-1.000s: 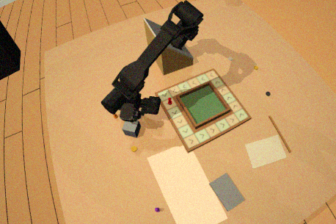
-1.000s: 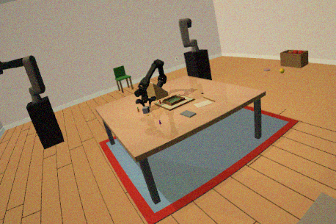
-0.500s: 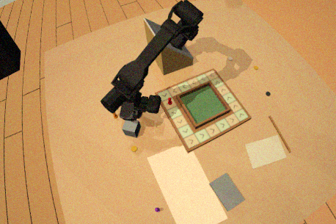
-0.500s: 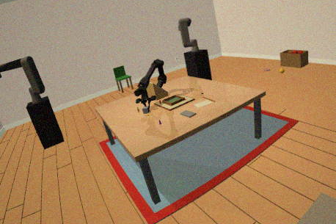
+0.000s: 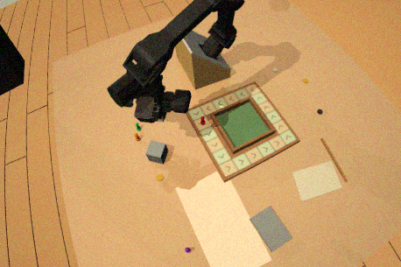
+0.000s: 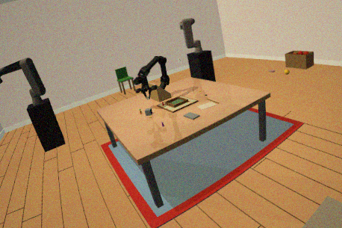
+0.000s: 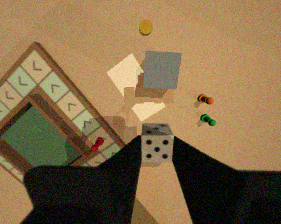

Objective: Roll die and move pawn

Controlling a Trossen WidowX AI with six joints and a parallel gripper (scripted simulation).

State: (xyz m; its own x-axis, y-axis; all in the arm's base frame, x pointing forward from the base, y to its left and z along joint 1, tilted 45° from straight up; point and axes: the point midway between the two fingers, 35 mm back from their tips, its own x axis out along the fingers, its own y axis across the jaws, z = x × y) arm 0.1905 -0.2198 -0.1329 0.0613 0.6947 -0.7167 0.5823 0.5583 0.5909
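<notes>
Right now my gripper tip is 130 mm to the right of the red pawn, 100 mm above it and 10 mm short of it. Round my gripper tip: orange pawn: 110 mm below, 90 mm to the right, 40 mm behind; then grey cube: 100 mm below, 50 mm to the right, 50 mm ahead; then white die: right at my gripper tip.
</notes>
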